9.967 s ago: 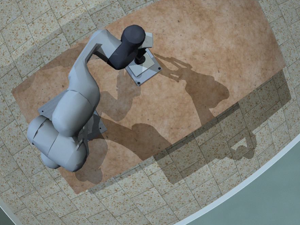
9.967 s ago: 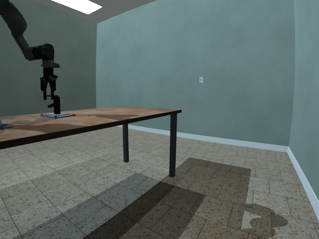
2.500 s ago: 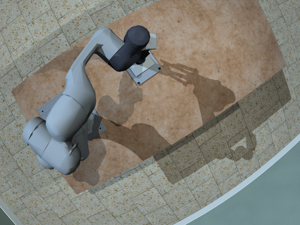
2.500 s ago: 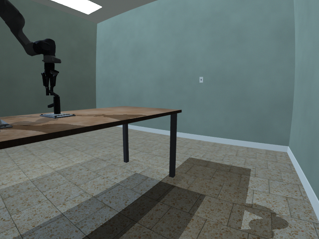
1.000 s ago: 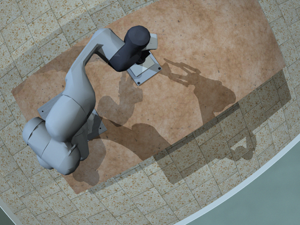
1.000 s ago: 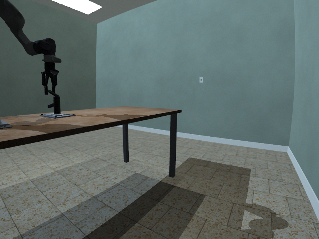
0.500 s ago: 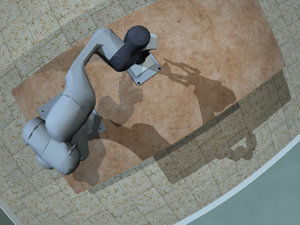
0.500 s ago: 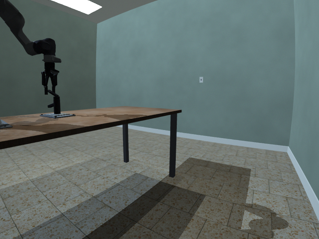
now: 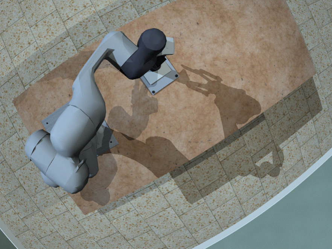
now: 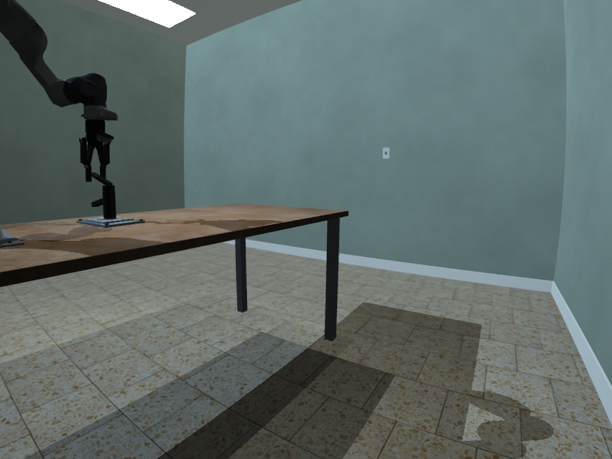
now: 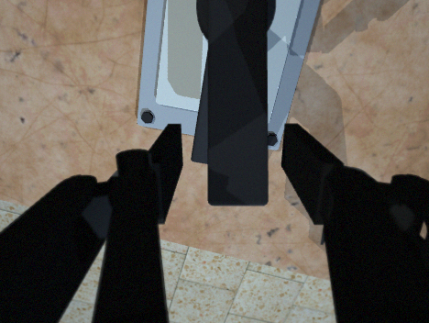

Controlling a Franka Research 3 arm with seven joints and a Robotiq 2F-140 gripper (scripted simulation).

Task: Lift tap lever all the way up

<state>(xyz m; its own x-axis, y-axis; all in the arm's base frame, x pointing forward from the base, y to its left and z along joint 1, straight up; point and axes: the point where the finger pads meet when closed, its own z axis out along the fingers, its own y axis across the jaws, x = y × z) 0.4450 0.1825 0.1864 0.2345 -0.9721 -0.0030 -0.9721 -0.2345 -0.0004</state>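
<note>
Now: hand 1 cm short of the lever, 3 cm to the left of it and 2 cm above it. Round my hand: base plate 2 cm ahead, 8 cm to the right, 18 cm below.
</note>
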